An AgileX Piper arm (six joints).
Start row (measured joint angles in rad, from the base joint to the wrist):
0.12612 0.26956 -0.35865 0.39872 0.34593 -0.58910
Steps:
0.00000 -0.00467 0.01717 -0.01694 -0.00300 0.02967
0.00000 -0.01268 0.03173 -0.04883 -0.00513 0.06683
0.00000 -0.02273 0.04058 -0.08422 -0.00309 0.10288
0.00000 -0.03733 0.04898 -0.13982 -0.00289 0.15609
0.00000 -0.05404 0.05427 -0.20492 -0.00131 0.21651
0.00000 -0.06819 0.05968 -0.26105 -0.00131 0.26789
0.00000 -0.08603 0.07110 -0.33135 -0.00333 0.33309
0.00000 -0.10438 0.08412 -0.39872 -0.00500 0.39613
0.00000 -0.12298 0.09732 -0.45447 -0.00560 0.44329
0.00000 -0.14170 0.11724 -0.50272 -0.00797 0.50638
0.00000 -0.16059 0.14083 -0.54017 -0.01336 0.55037
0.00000 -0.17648 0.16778 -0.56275 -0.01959 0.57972
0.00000 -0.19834 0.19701 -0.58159 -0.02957 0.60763
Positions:
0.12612 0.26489 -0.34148 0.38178 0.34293 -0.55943
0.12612 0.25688 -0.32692 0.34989 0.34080 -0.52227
0.12612 0.24683 -0.31807 0.31450 0.34284 -0.48622
0.12612 0.23223 -0.30967 0.25890 0.34304 -0.43301
0.12612 0.21552 -0.30438 0.19380 0.34462 -0.37259
0.12612 0.20137 -0.29897 0.13767 0.34462 -0.32121
0.12612 0.18353 -0.28755 0.06737 0.34260 -0.25601
0.12612 0.16518 -0.27453 0.00000 0.34093 -0.19297
0.12612 0.14658 -0.26133 -0.05575 0.34033 -0.14581
0.12612 0.12786 -0.24141 -0.10400 0.33796 -0.08272
0.12612 0.10897 -0.21782 -0.14145 0.33257 -0.03873
0.12612 0.09308 -0.19087 -0.16403 0.32634 -0.00938
0.12612 0.07122 -0.16164 -0.18287 0.31636 0.01853

